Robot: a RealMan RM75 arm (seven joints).
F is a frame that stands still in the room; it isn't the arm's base.
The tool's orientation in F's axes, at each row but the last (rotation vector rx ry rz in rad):
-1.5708, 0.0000, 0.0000
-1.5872, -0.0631, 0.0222
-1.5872, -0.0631, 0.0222
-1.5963, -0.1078, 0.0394
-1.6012, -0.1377, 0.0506
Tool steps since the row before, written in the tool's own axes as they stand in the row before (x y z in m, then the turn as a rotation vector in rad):
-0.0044, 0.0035, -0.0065, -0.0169, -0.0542, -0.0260
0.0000, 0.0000, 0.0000, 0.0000, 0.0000, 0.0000
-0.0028, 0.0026, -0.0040, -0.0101, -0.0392, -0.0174
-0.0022, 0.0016, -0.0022, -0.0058, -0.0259, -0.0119
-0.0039, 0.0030, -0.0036, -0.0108, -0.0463, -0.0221
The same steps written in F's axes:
-0.0044, -0.0065, -0.0035, -0.0169, -0.0260, 0.0542
0.0000, 0.0000, 0.0000, 0.0000, 0.0000, 0.0000
-0.0025, -0.0042, -0.0026, -0.0102, -0.0173, 0.0392
-0.0019, -0.0024, -0.0016, -0.0058, -0.0117, 0.0260
-0.0033, -0.0041, -0.0031, -0.0107, -0.0219, 0.0464

